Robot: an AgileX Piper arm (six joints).
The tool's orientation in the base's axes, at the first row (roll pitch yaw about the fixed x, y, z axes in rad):
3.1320, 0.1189, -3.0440
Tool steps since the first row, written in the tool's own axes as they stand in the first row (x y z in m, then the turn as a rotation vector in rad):
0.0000, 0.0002, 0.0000, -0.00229, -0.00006, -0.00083
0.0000, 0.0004, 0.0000, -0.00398, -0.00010, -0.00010
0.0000, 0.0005, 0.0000, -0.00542, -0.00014, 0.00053
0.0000, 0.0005, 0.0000, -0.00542, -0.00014, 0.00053
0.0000, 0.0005, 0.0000, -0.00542, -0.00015, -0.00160
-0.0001, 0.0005, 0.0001, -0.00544, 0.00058, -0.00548
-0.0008, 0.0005, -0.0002, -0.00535, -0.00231, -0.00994
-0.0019, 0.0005, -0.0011, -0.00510, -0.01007, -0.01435
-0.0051, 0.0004, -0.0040, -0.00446, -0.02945, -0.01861
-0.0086, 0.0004, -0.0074, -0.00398, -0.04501, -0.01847
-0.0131, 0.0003, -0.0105, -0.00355, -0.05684, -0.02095
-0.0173, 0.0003, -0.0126, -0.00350, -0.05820, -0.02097
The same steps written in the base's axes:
0.0000, 0.0002, 0.0000, 0.00217, 0.00014, 0.00110
0.0000, 0.0004, 0.0000, 0.00393, 0.00028, 0.00057
0.0000, 0.0005, 0.0000, 0.00543, 0.00040, 0.00012
0.0000, 0.0005, 0.0000, 0.00543, 0.00040, 0.00012
0.0000, 0.0005, 0.0000, 0.00518, 0.00034, 0.00223
0.0001, 0.0005, -0.0001, 0.00468, 0.00099, 0.00609
0.0007, 0.0006, 0.0003, 0.00435, -0.00199, 0.01048
0.0017, 0.0007, 0.0013, 0.00435, -0.00983, 0.01476
0.0045, 0.0008, 0.0046, 0.00513, -0.02927, 0.01873
0.0076, 0.0011, 0.0084, 0.00621, -0.04479, 0.01838
0.0117, 0.0013, 0.0120, 0.00666, -0.05666, 0.02068
0.0156, 0.0017, 0.0146, 0.00674, -0.05802, 0.02068

